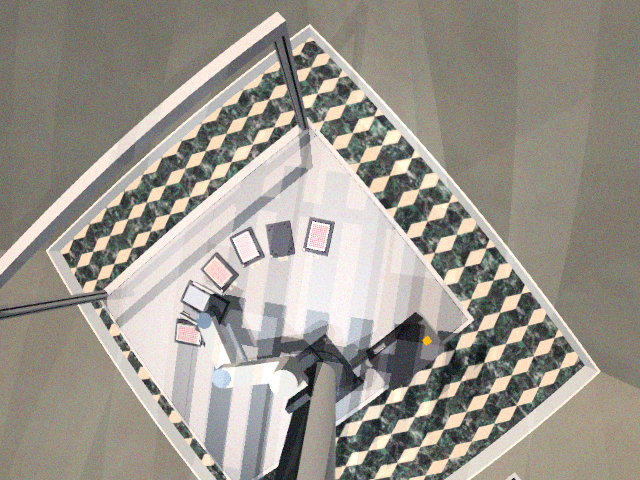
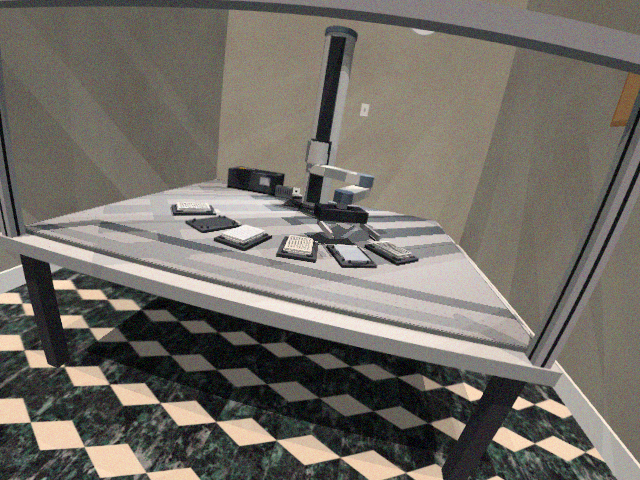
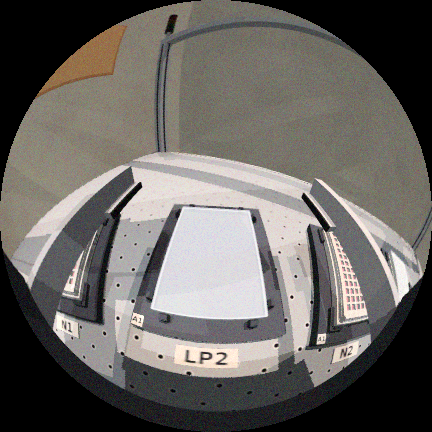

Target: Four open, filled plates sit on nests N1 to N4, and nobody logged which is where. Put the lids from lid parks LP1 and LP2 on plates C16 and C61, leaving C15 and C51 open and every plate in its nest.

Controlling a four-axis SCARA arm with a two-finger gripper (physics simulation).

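Frame: origin at the arm's base, x ahead, y left, z up, level; centimetres.
Seen in the pictures: gripper, between the fingertips: [image 1: 187,297] [image 2: 355,237] [image 3: 223,175]; arm's base, origin of its link: [image 1: 320,375].
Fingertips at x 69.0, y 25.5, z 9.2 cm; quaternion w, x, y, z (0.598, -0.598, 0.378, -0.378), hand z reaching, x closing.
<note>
Pixels of each thing's top centre, then the offset from my fingertips to it. "spot": a spot on its surface instead. Level surfaces: height alone.
- clear lid, centre of its top: [image 3: 213,248] [image 2: 351,252] [image 1: 196,298] dx -2.0, dy -0.4, dz -6.1 cm
- N1, centre of its top: [image 3: 67,245] [image 2: 392,247] [image 1: 188,334] dx -13.1, dy +14.1, dz -5.3 cm
- N2, centre of its top: [image 3: 357,267] [image 2: 299,242] [image 1: 217,272] dx +1.4, dy -17.4, dz -5.3 cm
- N3, centre of its top: [image 2: 244,231] [image 1: 245,246] dx +2.4, dy -36.3, dz -5.1 cm
- LP1, centre of its top: [image 2: 214,219] [image 1: 279,239] dx -5.0, dy -51.6, dz -5.9 cm
- N4, centre of its top: [image 2: 193,205] [image 1: 318,236] dx -15.7, dy -66.9, dz -5.3 cm
- table, height of its surface: dz -7.9 cm
- black box, a spot on its surface: [image 1: 405,351] spot: dx -78.9, dy -65.4, dz +3.6 cm
My gripper [image 1: 187,299] [image 2: 354,238] [image 3: 223,175] is open and empty, its fingers spread on either side of the LP2 lid, a little above it. That clear lid [image 1: 196,296] [image 2: 350,254] [image 3: 212,262] lies in its dark park. The open plate on N1 [image 1: 187,333] [image 2: 395,250] [image 3: 75,275] is on one side; the open plate on N2 [image 1: 219,270] [image 2: 299,244] [image 3: 347,280] is on the other. The plate on N3 [image 1: 246,246] [image 2: 244,234] looks lidded. LP1 [image 1: 280,238] [image 2: 212,223] is empty. The plate on N4 [image 1: 318,236] [image 2: 192,207] looks open. Plate codes are unreadable.
The nests and parks form an arc on the table [image 1: 351,279] [image 2: 439,284]. The arm's column [image 2: 338,103] stands behind them. A black box [image 1: 405,351] [image 2: 250,179] is near the column. A frame post [image 1: 292,82] [image 2: 584,232] rises at a table corner.
</note>
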